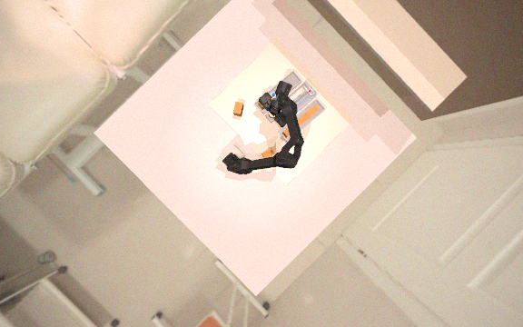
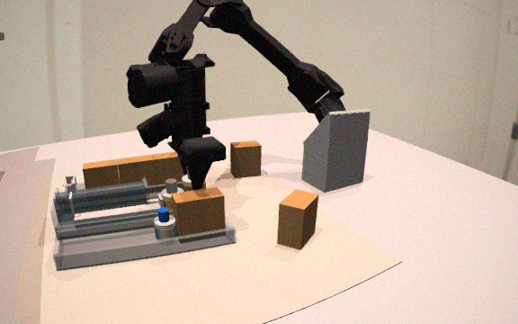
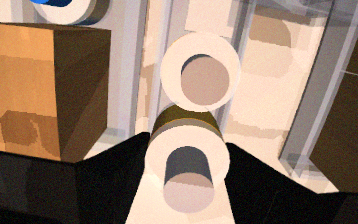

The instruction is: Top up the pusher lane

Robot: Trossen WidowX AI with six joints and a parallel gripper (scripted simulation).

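The grey lane is 140 mm ahead of my gripper tip, 30 mm to the right of it and 30 mm below it.
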